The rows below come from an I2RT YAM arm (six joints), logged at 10 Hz.
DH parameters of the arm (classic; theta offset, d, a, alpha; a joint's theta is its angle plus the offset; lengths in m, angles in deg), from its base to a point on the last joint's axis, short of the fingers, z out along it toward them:
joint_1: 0 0.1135 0.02 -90
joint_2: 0 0 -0.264 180
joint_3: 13.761 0 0.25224 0
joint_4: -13.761 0 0.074 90
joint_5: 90 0 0 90
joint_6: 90 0.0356 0 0
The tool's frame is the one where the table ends.
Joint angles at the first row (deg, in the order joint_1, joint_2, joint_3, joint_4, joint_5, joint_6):
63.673, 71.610, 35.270, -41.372, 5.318, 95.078
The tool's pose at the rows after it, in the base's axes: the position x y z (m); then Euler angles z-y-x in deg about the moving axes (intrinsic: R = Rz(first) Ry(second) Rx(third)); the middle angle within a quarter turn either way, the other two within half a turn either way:
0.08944, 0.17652, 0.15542, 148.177, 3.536, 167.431
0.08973, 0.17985, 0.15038, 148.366, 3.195, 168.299
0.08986, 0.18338, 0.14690, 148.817, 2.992, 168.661
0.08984, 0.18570, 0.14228, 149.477, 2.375, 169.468
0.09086, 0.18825, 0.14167, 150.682, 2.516, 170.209
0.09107, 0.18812, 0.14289, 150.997, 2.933, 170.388
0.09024, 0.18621, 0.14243, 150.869, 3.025, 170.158
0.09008, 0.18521, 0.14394, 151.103, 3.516, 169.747
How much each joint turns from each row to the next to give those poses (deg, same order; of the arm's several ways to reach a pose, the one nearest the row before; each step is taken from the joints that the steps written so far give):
0.300, 1.894, 0.073, 1.722, -0.622, -0.173
0.273, 1.791, 0.055, 0.891, -0.391, 0.220
0.355, 1.417, 0.165, 0.916, -0.249, -0.029
0.149, 1.452, -0.040, 0.770, -0.767, -0.338
0.025, 1.056, 0.709, -0.338, -0.120, -1.147
-0.008, -0.094, 0.256, -0.535, 0.346, -0.378
0.004, -0.545, -0.557, 0.229, 0.126, 0.101
0.002, -0.616, -0.115, -0.102, 0.466, -0.341

